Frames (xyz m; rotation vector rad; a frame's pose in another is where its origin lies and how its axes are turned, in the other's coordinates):
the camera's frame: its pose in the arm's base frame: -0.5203 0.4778 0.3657 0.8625 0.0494 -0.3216
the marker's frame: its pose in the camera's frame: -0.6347 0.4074 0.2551 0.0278 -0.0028 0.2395
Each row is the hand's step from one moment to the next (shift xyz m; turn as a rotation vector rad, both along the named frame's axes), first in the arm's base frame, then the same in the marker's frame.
Working: the arm's base frame: its pose in the marker's frame: 1.0844 -1.1051 -0.1556 -0.8855 0.0609 0.0992

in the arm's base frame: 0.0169 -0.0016 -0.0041 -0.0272 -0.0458 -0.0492
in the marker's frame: 0.0169 -0.0031 -0.0030 -0.0225 -0.0686 0.0067
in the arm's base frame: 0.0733 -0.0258 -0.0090 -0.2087 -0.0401 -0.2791
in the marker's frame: 0.0756 -0.0187 0.0073 -0.2063 -0.2544 -0.1258
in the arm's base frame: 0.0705 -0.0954 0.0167 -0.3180 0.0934 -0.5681
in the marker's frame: 0.0809 -0.0427 0.0773 -0.3333 -0.4012 -0.4007
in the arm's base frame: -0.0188 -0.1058 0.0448 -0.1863 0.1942 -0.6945
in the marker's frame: -0.0063 -0.0329 0.1115 -0.2152 -0.4277 -0.5705
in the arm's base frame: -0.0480 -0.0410 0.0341 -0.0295 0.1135 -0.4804
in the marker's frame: -0.0427 -0.0023 0.0576 -0.0478 -0.3029 -0.3880
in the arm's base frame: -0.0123 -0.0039 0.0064 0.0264 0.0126 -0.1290
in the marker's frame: -0.0117 0.0018 0.0082 0.0233 -0.0905 -0.0937
